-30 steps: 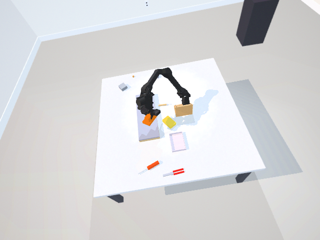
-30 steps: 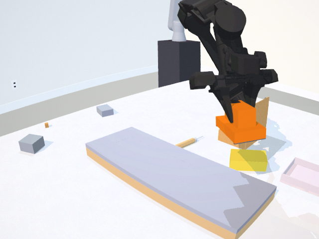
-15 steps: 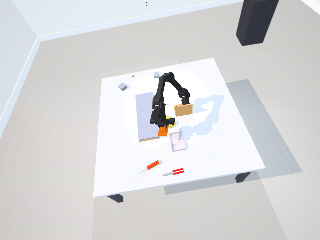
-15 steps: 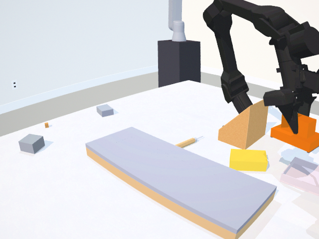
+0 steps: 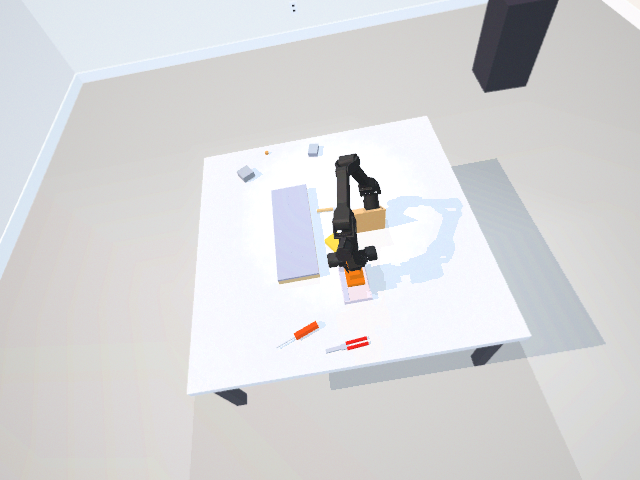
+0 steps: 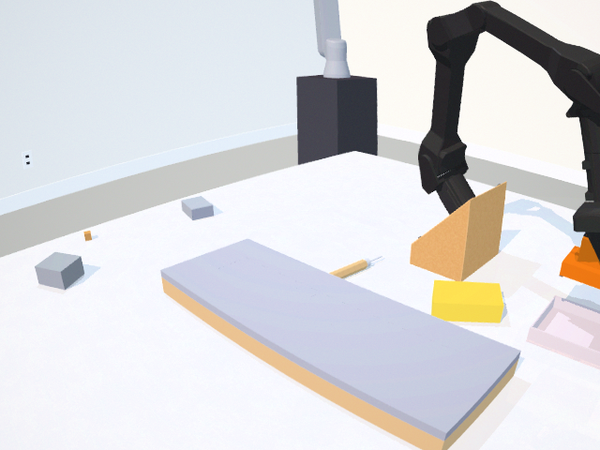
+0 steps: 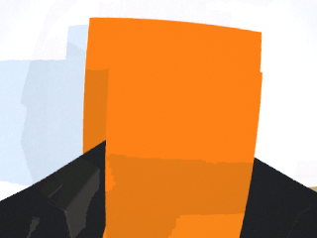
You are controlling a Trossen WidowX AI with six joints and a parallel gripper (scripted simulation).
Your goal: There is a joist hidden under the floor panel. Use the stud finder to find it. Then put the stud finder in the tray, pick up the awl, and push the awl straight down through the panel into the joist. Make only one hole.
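The pale pink tray is 10 mm to the right of my gripper tip and 110 mm below it. From my gripper tip the other things lie so: orange stud finder 20 mm to the right, 20 mm above; then red-handled tool 70 mm ahead, 250 mm to the left, 120 mm below; then yellow block 50 mm ahead, 210 mm to the right, 110 mm below.
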